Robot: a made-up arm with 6 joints.
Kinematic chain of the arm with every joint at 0, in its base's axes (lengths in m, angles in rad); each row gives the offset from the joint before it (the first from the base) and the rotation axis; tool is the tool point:
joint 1: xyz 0 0 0.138 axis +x
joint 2: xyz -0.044 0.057 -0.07 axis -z
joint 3: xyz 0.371 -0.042 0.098 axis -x
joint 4: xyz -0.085 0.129 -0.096 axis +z
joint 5: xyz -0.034 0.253 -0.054 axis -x
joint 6: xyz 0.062 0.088 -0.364 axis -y
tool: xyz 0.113 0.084 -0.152
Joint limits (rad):
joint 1: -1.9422..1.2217
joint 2: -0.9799..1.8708
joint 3: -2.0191..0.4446
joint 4: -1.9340..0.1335
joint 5: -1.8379..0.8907
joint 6: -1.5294..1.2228
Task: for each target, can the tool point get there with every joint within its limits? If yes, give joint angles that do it. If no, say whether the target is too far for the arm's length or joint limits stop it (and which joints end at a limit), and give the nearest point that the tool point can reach.
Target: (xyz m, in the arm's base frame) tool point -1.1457 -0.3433 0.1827
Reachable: no: joint limits stop it (at a limit: joint 2, joint 3, joint 4) | nearest point -0.7290 -0.5753 0.2129 | short by 0.478 m
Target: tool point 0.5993 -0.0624 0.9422
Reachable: yes | joints 0.6638 0.3576 -1.6195 -0.3761 -0.1706 -0.8404
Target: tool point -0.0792 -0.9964 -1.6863
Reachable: no: too far | nearest point -0.0224 -0.5545 -0.9174 | short by 0.889 m
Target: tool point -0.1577 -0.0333 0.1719
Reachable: no: joint limits stop it (at a limit: joint 3, joint 4, joint 5, joint 6) | nearest point -0.4290 -0.2940 0.4373 | short by 0.460 m
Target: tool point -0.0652 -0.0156 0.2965
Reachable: no: joint limits stop it (at a limit: joint 1, joint 2, joint 4, joint 5, joint 6) | nearest point 0.1141 -0.2099 0.5753 | short by 0.384 m
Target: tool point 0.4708 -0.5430 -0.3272
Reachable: yes | joints 0.0536 0.9483 -0.4654 -1.6357 -0.3209 0.8412
